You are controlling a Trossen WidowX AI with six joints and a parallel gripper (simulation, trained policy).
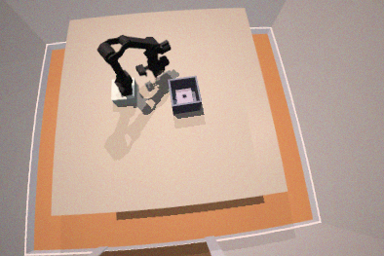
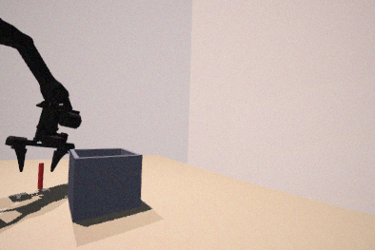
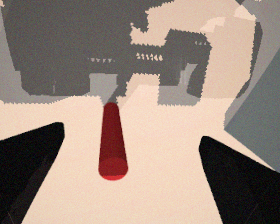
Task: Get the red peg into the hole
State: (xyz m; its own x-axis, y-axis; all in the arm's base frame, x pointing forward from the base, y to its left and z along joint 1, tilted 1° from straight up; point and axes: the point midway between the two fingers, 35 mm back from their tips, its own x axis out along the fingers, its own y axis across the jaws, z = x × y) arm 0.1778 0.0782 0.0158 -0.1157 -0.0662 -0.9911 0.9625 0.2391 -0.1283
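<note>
Right now my gripper tip is 1 cm short of the red peg, 1 cm to the right of it and 2 cm above it. Also, from my gripper tip: plate 14 cm ahead, 19 cm to the right, 1 cm below.
</note>
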